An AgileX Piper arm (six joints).
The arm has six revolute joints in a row. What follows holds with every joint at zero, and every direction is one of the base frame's.
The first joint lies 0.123 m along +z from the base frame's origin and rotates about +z.
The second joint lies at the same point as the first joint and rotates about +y.
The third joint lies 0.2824 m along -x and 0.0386 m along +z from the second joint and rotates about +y.
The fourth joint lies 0.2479 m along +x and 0.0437 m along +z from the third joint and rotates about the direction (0.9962, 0, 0.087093).
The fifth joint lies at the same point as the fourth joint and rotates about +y.
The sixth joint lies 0.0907 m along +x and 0.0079 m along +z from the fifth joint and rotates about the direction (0.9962, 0, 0.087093).
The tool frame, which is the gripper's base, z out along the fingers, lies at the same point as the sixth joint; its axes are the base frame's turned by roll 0, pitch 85.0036 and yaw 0 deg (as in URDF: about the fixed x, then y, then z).
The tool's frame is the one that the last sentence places.
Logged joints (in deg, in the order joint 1, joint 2, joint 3, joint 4, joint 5, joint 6), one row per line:
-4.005 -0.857 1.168 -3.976 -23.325 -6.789
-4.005 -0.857 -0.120 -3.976 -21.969 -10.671
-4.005 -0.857 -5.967 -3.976 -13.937 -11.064
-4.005 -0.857 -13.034 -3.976 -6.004 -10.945
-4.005 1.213 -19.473 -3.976 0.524 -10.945
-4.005 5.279 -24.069 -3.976 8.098 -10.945
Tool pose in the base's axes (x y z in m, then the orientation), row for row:
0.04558 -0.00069 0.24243 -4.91 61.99 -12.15
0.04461 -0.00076 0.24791 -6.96 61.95 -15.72
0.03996 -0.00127 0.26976 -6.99 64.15 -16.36
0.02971 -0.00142 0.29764 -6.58 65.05 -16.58
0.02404 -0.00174 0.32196 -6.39 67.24 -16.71
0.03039 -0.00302 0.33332 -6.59 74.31 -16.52
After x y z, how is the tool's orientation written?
As a rotation vector, in degrees.
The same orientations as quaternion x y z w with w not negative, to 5 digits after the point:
-0.04070 0.51382 -0.10071 0.85099
-0.05760 0.51270 -0.13010 0.84670
-0.05763 0.52885 -0.13487 0.83595
-0.05416 0.53545 -0.13648 0.83171
-0.05240 0.55138 -0.13703 0.82125
-0.05334 0.60148 -0.13372 0.78581

